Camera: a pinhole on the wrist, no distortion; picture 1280 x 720 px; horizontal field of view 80.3 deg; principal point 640.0 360.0 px. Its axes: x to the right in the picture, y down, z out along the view. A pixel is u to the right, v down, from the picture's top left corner.
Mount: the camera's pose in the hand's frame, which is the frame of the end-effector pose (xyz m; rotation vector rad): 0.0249 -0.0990 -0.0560 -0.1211 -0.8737 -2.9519
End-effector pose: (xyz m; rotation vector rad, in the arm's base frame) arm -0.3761 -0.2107 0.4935 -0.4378 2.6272 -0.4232
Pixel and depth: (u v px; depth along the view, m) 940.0 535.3 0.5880
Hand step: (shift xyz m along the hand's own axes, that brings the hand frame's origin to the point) -0.1614 0.0995 0.5306
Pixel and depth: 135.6 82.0 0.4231
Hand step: 0.3169 0.2717 0.1880
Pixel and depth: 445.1 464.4 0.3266
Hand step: 0.1310 0.0445 0.2336
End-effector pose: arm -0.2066 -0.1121 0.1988 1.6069 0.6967 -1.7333
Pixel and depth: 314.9 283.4 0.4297
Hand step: 0.2296 0.1783 0.2628
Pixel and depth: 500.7 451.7 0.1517
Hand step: 0.0629 -0.0306 0.0782
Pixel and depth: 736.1 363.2 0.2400
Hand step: 0.0087 0.0299 0.1480
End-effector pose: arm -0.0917 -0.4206 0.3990 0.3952 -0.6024 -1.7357
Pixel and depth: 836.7 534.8 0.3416
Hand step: -0.0371 0.0182 0.2804
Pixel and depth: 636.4 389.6 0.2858
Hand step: 0.0437 0.0476 0.1889
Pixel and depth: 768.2 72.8 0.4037
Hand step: -0.0318 0.2467 0.2053
